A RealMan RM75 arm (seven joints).
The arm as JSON. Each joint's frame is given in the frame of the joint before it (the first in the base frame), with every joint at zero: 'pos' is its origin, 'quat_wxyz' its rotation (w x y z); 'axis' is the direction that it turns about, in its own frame. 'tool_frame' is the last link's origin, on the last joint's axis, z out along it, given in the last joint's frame.
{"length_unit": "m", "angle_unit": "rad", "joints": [
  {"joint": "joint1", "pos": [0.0, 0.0, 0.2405], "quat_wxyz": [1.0, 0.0, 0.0, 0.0], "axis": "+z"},
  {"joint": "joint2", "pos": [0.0, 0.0, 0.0], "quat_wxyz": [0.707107, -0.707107, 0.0, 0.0], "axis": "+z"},
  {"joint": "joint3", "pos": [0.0, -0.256, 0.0], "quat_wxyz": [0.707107, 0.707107, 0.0, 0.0], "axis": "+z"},
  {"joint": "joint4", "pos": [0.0, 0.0, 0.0], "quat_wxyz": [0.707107, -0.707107, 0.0, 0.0], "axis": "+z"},
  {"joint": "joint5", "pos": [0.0, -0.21, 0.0], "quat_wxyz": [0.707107, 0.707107, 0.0, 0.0], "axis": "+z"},
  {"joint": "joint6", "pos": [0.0, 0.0, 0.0], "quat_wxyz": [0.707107, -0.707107, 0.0, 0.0], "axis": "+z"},
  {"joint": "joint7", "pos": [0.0, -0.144, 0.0], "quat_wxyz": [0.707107, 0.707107, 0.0, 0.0], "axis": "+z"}
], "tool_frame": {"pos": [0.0, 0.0, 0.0], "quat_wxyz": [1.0, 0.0, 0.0, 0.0]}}
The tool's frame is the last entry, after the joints.
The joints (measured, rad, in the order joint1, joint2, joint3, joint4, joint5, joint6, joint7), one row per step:
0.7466, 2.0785, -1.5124, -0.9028, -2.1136, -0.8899, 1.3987
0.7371, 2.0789, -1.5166, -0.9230, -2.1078, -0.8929, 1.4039
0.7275, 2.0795, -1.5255, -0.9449, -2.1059, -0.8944, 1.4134
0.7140, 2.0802, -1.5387, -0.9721, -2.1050, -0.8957, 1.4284
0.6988, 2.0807, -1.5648, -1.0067, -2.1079, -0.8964, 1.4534
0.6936, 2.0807, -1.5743, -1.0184, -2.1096, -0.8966, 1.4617
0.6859, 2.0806, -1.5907, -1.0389, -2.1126, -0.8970, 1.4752
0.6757, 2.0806, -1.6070, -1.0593, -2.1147, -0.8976, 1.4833
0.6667, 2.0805, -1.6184, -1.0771, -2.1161, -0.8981, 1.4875
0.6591, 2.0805, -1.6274, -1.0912, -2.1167, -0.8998, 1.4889
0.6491, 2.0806, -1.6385, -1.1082, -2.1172, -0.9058, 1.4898
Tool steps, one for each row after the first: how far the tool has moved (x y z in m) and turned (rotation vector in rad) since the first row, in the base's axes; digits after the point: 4 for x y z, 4 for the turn. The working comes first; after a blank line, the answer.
Tool pose at each row, in the base's axes (x y z in m, rotation vector in rad; the steps are taken from these numbers as rounded here):
0.1432, 0.4125, -0.0699, -2.6845, -0.4636, -0.1386
0.1408, 0.4111, -0.0689, -2.6815, -0.4649, -0.1232
0.1381, 0.4093, -0.0684, -2.6790, -0.4686, -0.1125
0.1354, 0.4066, -0.0682, -2.6777, -0.4698, -0.1014
0.1315, 0.4021, -0.0696, -2.6805, -0.4770, -0.0941
0.1302, 0.4004, -0.0702, -2.6817, -0.4806, -0.0929
0.1275, 0.3977, -0.0712, -2.6831, -0.4901, -0.0903
0.1256, 0.3945, -0.0722, -2.6847, -0.5026, -0.0885
0.1240, 0.3921, -0.0726, -2.6839, -0.5144, -0.0857
0.1229, 0.3898, -0.0730, -2.6844, -0.5254, -0.0836
0.1220, 0.3864, -0.0738, -2.6892, -0.5393, -0.0816

-0.0024, -0.0014, 0.0010, 0.0015, 0.0109, 0.0037
-0.0051, -0.0032, 0.0015, 0.0023, 0.0180, 0.0082
-0.0078, -0.0059, 0.0017, 0.0024, 0.0257, 0.0109
-0.0117, -0.0104, 0.0003, -0.0022, 0.0292, 0.0165
-0.0130, -0.0121, -0.0003, -0.0042, 0.0292, 0.0189
-0.0157, -0.0148, -0.0013, -0.0075, 0.0292, 0.0255
-0.0176, -0.0180, -0.0023, -0.0116, 0.0281, 0.0341
-0.0192, -0.0204, -0.0027, -0.0133, 0.0281, 0.0426
-0.0203, -0.0227, -0.0031, -0.0162, 0.0276, 0.0503
-0.0212, -0.0261, -0.0039, -0.0238, 0.0259, 0.0592

